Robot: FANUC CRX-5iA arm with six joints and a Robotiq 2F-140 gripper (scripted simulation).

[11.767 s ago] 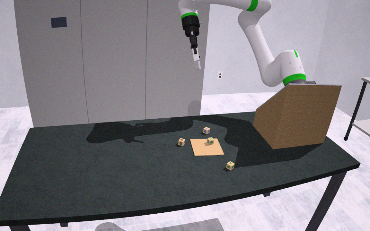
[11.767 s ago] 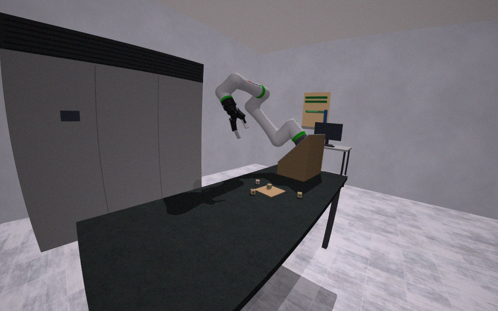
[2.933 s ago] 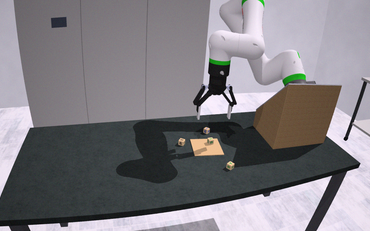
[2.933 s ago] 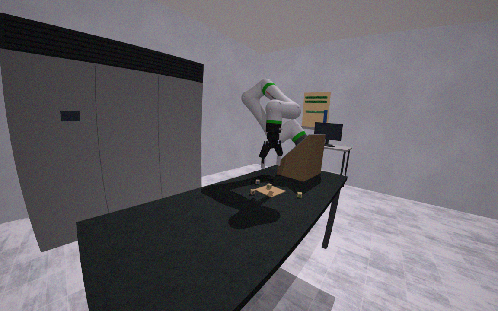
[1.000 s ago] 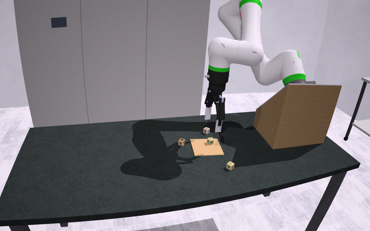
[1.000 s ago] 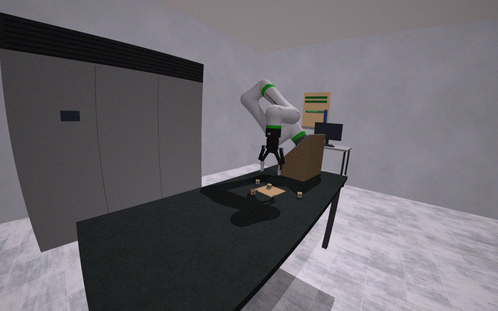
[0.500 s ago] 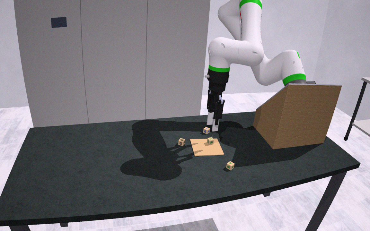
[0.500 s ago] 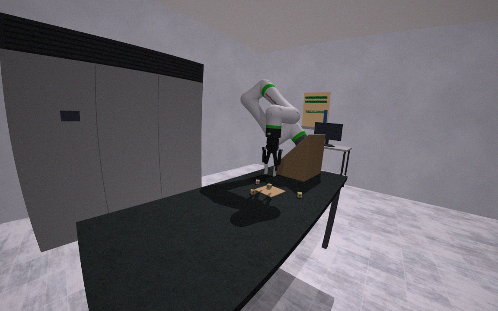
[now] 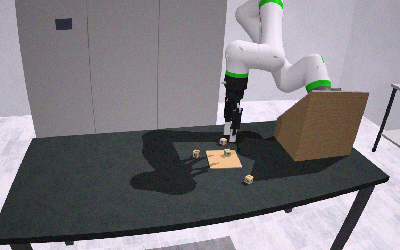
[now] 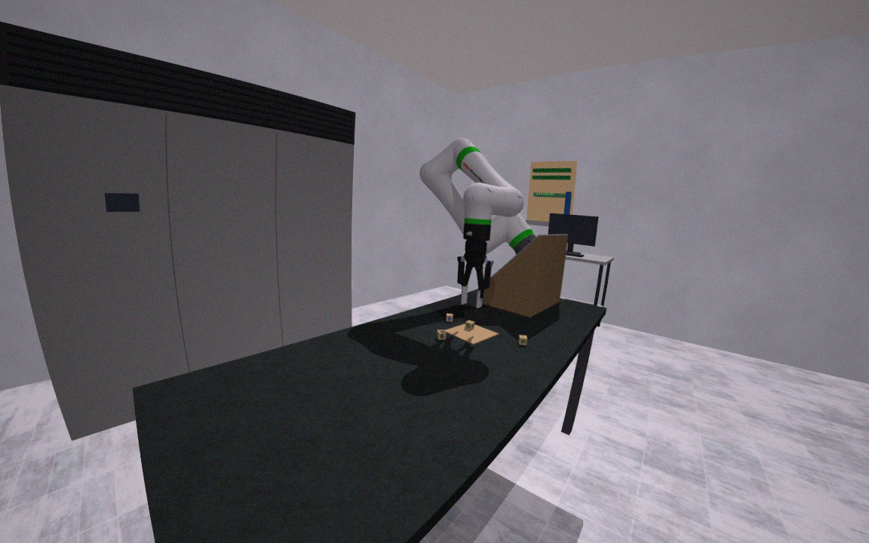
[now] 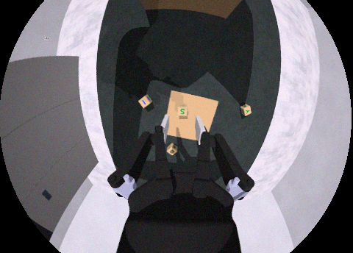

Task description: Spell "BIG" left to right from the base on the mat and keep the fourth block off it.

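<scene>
The tan mat lies 20 mm ahead of my hand, 30 mm to the left of it and 120 mm below it.
</scene>
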